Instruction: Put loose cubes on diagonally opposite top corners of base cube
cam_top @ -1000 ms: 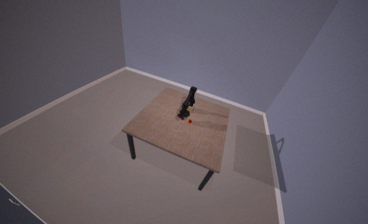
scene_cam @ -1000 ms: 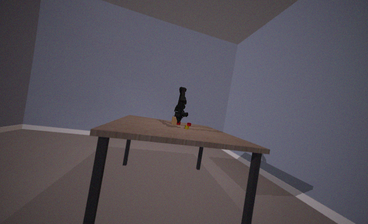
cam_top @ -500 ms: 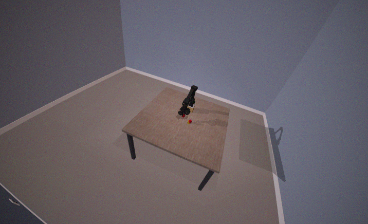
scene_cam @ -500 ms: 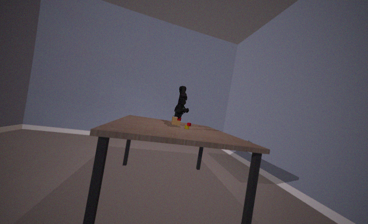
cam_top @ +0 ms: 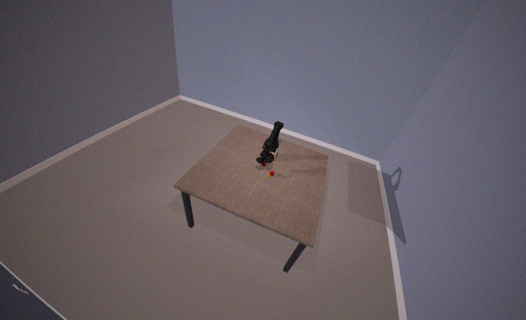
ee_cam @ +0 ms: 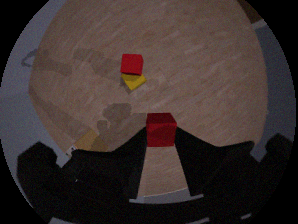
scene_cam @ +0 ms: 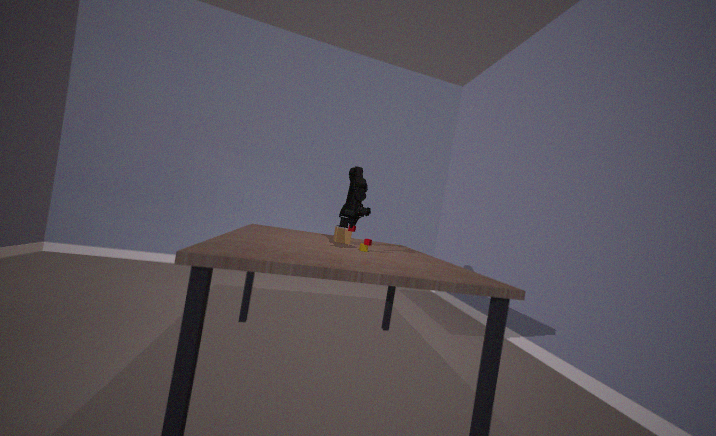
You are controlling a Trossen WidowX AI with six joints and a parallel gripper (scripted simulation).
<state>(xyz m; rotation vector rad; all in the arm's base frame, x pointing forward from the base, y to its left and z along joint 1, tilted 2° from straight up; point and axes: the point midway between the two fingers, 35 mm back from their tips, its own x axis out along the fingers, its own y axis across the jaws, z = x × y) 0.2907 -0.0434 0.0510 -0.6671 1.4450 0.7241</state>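
Now: the yellow cube 100 mm below my gripper tip, 90 mm to the left of it and 10 mm ahead of it. The rest, counted from my gripper tip: red cube: right at my gripper tip.
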